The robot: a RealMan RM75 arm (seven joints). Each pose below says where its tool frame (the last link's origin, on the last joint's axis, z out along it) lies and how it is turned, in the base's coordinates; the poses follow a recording.
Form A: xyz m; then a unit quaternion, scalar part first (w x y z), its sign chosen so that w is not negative.
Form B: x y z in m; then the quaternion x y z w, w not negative. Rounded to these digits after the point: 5 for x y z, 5 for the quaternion.
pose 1, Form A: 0.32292, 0.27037, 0.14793, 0.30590, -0.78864, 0.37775, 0.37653
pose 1, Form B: 0.32292, 0.27037, 0.14793, -0.78864, 0.37775, 0.37653, 0.30590
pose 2, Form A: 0.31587, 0.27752, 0.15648, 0.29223, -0.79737, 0.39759, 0.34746
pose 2, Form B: 0.31587, 0.27752, 0.15648, -0.79737, 0.39759, 0.34746, 0.29223
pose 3, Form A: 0.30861, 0.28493, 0.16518, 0.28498, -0.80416, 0.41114, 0.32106
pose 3, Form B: 0.30861, 0.28493, 0.16518, -0.80416, 0.41114, 0.32106, 0.28498
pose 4, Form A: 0.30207, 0.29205, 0.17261, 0.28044, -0.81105, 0.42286, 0.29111
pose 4, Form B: 0.30207, 0.29205, 0.17261, -0.81105, 0.42286, 0.29111, 0.28044
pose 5, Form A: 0.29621, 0.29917, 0.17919, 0.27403, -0.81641, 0.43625, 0.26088
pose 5, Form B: 0.29621, 0.29917, 0.17919, -0.81641, 0.43625, 0.26088, 0.27403
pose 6, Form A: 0.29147, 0.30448, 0.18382, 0.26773, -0.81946, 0.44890, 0.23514
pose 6, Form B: 0.29147, 0.30448, 0.18382, -0.81946, 0.44890, 0.23514, 0.26773
